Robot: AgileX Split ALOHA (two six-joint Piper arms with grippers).
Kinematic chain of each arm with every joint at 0, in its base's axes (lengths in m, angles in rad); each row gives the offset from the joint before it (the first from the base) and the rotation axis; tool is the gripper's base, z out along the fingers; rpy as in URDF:
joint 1: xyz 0 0 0.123 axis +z
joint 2: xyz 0 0 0 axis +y
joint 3: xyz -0.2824 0 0.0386 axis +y
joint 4: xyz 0.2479 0 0.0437 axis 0.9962 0 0.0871
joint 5: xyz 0 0 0 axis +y
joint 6: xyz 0.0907 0 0.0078 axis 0.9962 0 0.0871
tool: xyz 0 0 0 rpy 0 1.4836 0
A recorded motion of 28 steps. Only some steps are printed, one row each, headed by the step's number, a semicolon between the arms.
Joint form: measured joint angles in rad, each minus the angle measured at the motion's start. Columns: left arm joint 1, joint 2, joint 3, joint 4, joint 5, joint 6; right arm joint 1, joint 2, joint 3, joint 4, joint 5, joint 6.
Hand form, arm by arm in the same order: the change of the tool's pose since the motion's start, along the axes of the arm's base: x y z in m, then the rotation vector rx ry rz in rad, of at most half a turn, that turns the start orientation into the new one. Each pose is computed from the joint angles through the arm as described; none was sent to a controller.
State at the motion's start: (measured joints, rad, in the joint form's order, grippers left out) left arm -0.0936 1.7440 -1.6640 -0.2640 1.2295 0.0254; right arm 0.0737 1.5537 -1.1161 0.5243 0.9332 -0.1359
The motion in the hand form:
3: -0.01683 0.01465 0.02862 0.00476 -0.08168 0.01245; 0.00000 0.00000 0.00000 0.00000 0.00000 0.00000
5: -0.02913 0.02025 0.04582 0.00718 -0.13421 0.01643; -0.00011 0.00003 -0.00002 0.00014 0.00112 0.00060
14: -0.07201 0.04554 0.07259 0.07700 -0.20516 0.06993; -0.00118 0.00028 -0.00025 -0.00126 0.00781 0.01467
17: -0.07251 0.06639 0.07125 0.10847 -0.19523 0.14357; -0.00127 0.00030 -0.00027 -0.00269 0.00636 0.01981
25: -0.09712 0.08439 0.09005 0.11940 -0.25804 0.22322; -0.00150 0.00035 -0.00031 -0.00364 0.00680 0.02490
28: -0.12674 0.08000 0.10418 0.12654 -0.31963 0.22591; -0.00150 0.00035 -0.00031 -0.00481 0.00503 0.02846
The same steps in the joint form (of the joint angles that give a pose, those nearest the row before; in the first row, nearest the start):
3: 0.0371 -0.0803 0.0000 0.0011 0.0058 0.0259; 0.0000 0.0000 0.0000 0.0000 0.0000 0.0000
5: 0.0516 -0.1315 0.0012 0.0011 0.0064 0.0379; 0.0000 0.0000 0.0000 0.0000 0.0013 0.0000
14: 0.1148 -0.2870 0.0717 0.0618 0.0250 0.0521; 0.0000 0.0000 0.0000 0.0000 0.0136 -0.0096
17: 0.1778 -0.2883 0.0756 0.0908 0.0273 0.0429; 0.0000 0.0000 0.0000 0.0000 0.0146 -0.0151
25: 0.2517 -0.3683 0.0882 0.0926 0.0273 0.0397; 0.0000 0.0000 0.0000 0.0000 0.0173 -0.0195
28: 0.2517 -0.4686 0.1280 0.0964 0.0262 0.0407; 0.0000 0.0000 0.0000 0.0000 0.0173 -0.0237

